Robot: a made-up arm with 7 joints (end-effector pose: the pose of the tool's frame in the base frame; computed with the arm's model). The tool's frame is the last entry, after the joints. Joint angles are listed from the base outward.
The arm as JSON. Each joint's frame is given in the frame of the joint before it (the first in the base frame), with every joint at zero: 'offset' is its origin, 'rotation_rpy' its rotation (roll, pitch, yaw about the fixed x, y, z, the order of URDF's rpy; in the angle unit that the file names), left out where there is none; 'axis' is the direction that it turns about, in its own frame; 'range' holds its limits. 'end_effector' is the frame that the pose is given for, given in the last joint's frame.
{
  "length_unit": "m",
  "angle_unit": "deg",
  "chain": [
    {
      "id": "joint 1",
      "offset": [
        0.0,
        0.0,
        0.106
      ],
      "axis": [
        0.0,
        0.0,
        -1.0
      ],
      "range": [
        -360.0,
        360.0
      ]
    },
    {
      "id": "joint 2",
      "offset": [
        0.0,
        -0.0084,
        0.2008
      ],
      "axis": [
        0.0,
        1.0,
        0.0
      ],
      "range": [
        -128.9,
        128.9
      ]
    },
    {
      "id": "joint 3",
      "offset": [
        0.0,
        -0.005,
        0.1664
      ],
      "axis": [
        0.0,
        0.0,
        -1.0
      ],
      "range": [
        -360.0,
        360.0
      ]
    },
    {
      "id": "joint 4",
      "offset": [
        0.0,
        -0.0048,
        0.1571
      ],
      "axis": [
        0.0,
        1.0,
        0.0
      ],
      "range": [
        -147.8,
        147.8
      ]
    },
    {
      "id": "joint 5",
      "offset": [
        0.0,
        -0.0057,
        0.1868
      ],
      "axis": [
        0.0,
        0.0,
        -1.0
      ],
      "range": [
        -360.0,
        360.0
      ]
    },
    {
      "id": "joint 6",
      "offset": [
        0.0,
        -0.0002,
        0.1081
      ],
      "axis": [
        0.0,
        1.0,
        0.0
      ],
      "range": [
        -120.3,
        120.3
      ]
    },
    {
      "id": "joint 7",
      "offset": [
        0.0,
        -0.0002,
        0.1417
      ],
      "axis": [
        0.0,
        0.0,
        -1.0
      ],
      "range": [
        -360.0,
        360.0
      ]
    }
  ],
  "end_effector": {
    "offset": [
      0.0,
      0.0,
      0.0
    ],
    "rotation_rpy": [
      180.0,
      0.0,
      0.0
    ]
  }
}
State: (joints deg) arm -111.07 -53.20 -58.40 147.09 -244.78 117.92 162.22
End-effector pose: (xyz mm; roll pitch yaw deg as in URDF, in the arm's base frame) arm -57.1 -35.5 558.4 -164.84 -15.72 148.09
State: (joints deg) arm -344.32 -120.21 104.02 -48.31 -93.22 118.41 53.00
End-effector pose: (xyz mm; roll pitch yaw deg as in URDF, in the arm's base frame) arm -430.3 253.8 202.4 -174.78 31.78 -104.93
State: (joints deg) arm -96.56 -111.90 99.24 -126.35 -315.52 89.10 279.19
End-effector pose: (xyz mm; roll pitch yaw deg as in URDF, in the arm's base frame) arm -275.8 -222.5 165.3 -28.61 -26.22 -94.10
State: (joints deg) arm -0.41 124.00 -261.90 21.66 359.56 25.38 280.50
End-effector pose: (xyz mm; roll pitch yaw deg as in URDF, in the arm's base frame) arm 599.6 -218.1 -48.0 64.49 46.16 -158.01
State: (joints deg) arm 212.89 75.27 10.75 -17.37 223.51 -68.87 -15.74
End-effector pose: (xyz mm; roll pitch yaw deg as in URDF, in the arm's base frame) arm -487.6 447.2 509.5 -62.68 -56.02 164.76
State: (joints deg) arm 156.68 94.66 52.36 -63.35 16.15 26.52 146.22
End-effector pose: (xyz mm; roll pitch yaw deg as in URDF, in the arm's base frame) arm -439.0 -457.3 496.1 -127.41 -48.33 -10.65
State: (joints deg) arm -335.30 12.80 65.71 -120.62 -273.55 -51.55 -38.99
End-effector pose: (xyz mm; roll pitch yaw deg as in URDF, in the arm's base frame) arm 122.5 301.3 435.4 -59.52 -24.68 113.93
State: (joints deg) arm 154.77 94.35 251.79 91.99 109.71 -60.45 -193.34
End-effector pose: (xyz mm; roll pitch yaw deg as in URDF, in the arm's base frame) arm -130.7 -391.6 499.6 -167.51 -13.43 121.29
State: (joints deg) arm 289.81 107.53 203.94 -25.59 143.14 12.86 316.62
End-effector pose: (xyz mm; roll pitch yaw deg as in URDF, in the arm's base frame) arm 274.2 548.6 -99.3 -30.36 21.96 -178.22
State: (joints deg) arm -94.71 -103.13 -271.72 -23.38 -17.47 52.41 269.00
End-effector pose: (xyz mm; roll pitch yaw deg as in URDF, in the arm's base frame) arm 17.6 -703.1 164.8 98.46 -70.37 -156.85
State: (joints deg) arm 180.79 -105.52 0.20 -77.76 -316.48 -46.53 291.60
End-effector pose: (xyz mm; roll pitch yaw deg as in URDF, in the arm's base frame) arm 213.9 -51.0 -167.0 -46.41 18.19 -32.55
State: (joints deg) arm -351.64 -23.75 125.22 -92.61 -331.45 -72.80 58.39
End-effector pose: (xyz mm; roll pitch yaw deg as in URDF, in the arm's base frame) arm 170.2 203.4 574.6 -50.98 25.20 96.96
